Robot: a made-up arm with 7 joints.
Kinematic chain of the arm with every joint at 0, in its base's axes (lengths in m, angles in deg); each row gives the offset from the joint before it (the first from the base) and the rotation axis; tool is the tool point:
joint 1: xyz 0 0 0.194 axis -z
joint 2: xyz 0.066 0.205 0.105 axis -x
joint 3: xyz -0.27 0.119 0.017 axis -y
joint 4: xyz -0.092 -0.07 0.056 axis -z
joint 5: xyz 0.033 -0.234 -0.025 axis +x
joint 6: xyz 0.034 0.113 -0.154 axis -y
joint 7: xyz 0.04 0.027 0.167 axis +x
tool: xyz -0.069 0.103 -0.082
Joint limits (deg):
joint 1: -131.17..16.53
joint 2: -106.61..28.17
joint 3: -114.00..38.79
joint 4: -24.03..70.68
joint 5: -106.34..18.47
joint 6: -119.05..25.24
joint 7: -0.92..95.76
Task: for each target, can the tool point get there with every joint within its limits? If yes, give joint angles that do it. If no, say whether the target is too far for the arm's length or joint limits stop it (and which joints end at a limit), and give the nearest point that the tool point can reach.
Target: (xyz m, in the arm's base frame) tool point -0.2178 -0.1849 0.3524
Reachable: yes | joints -61.38 -82.26 -4.17 53.75 -12.52 3.60 86.20
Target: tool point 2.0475 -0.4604 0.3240
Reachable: no: too far | nearest point 0.6557 -0.3252 0.3074 | short by 1.398 m
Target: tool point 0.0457 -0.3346 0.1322
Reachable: yes | joints -115.81 12.56 3.33 43.98 -49.61 -6.88 9.59
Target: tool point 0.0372 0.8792 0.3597
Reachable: no: joint limits stop it (at a limit: joint 1, joint 2, joint 4, joint 6, joint 7) | nearest point -0.0145 0.6934 0.2851 | short by 0.207 m
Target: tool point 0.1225 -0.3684 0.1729
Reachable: yes | joints -99.13 12.79 -64.36 1.40 -82.43 -71.80 31.32
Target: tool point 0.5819 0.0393 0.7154
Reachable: no: joint limits stop it (at a limit: joint 1, joint 4, joint 5, joint 6, joint 7) | nearest point 0.4932 -0.0083 0.6544 | short by 0.118 m
